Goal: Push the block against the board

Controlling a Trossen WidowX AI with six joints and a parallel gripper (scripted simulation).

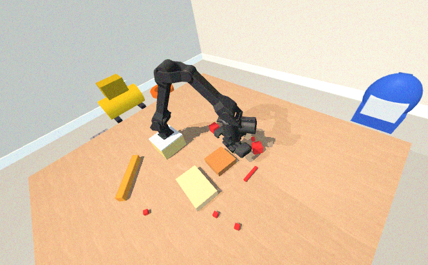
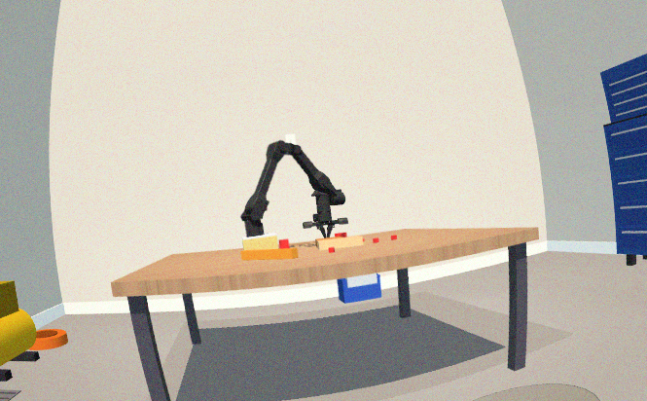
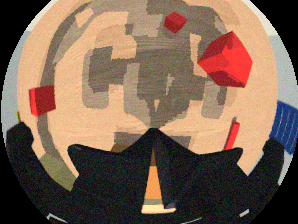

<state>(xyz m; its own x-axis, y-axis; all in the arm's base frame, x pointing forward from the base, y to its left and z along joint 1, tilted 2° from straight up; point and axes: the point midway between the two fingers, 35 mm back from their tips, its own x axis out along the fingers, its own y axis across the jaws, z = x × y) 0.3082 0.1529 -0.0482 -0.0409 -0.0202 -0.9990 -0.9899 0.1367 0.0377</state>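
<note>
Right now the orange square block is 10 mm behind my gripper tip, 80 mm to the right of it and 10 mm above it. Also, from my gripper tip: long orange bar 290 mm behind, 400 mm to the right, 10 mm above; red strip 130 mm ahead, 40 mm to the right; pale yellow board 230 mm to the right, 10 mm above.
</note>
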